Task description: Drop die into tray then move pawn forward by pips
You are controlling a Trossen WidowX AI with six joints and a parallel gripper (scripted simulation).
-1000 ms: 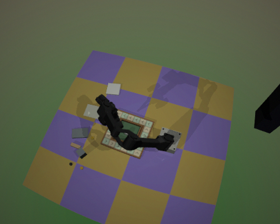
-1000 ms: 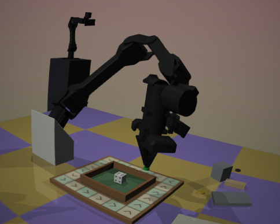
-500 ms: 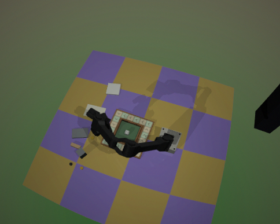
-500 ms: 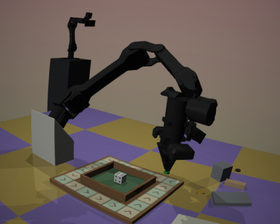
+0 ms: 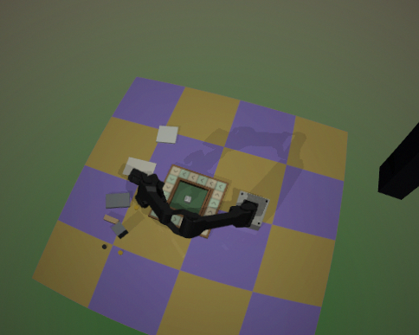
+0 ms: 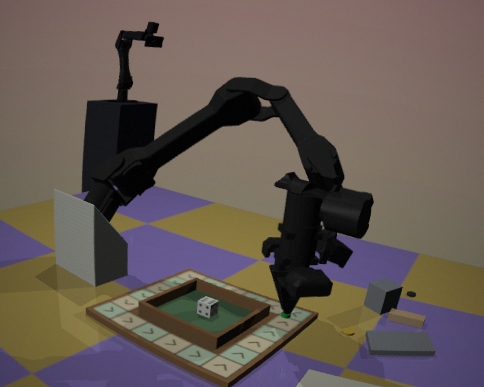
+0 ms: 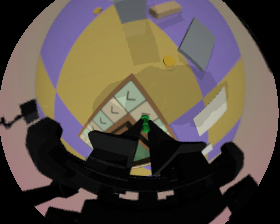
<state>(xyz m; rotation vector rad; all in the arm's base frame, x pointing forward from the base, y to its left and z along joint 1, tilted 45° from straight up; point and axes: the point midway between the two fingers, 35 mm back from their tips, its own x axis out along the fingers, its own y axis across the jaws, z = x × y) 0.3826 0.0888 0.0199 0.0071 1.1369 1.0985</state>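
The green pawn is 1 cm above my gripper tip. The rest, counted from my gripper tip: grey slab 20 cm ahead, 6 cm to the left, 3 cm below; then green sunken tray 11 cm behind, 7 cm to the right, 3 cm below; then white die 11 cm behind, 6 cm to the right, 1 cm below.
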